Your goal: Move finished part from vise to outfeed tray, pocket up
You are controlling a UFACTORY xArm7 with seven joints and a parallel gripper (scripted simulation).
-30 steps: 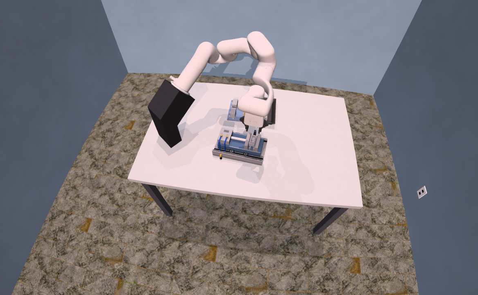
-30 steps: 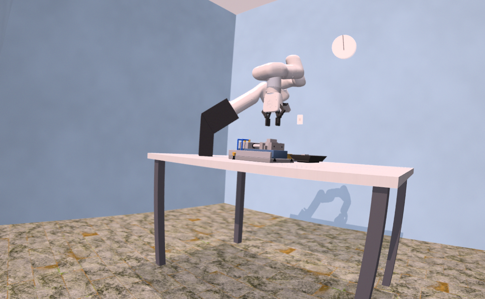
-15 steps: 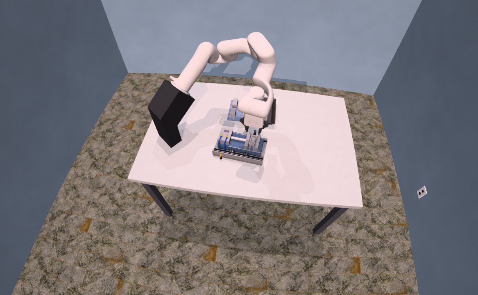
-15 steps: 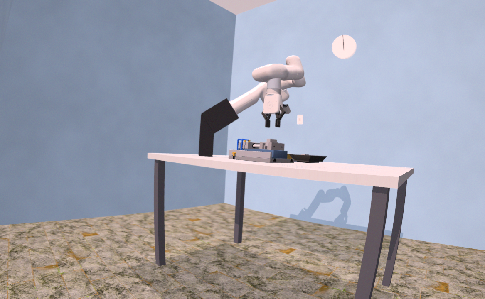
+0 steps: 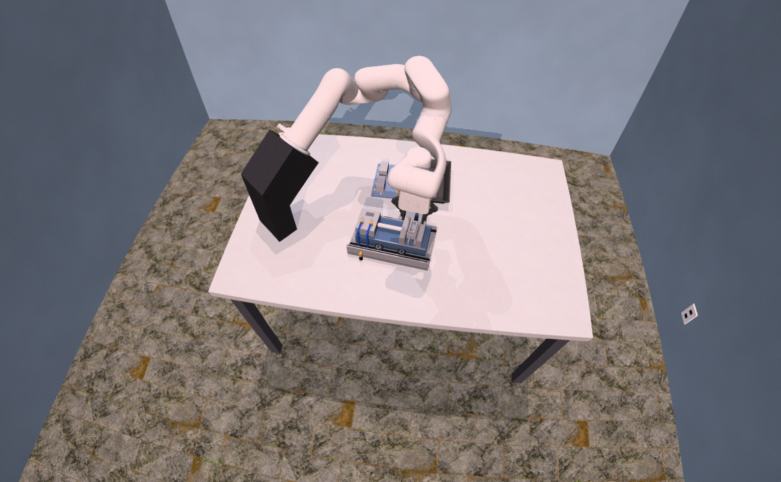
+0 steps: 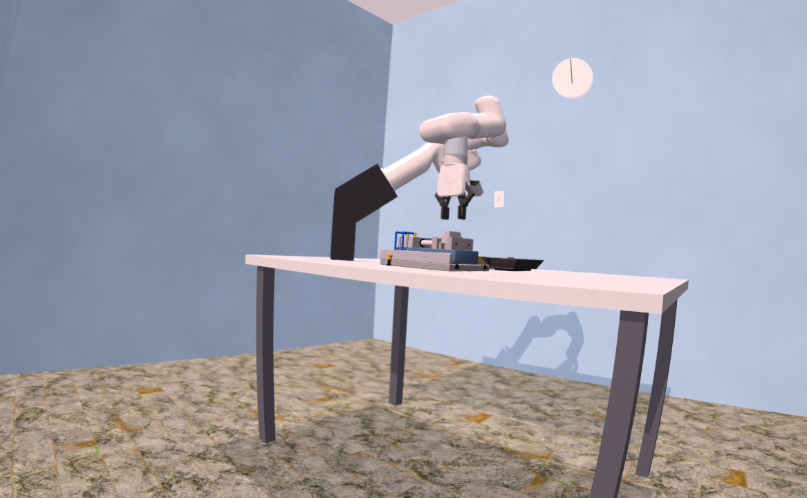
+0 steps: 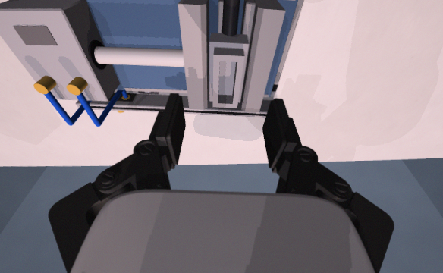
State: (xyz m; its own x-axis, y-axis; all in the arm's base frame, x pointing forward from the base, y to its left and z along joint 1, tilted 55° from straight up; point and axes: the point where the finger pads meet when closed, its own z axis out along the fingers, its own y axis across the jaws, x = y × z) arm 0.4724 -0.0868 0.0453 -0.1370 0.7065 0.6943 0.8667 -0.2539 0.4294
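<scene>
Now: the white piston rod 90 mm below my hand, 80 mm behind it and 10 mm to the right of it. From my hand the other things lie so: grey cylinder block 160 mm behind, 90 mm below, 20 mm to the right; yellow knob 150 mm behind, 140 mm below, 130 mm to the right; orange block 240 mm to the left, 140 mm below, 130 mm behind.
</scene>
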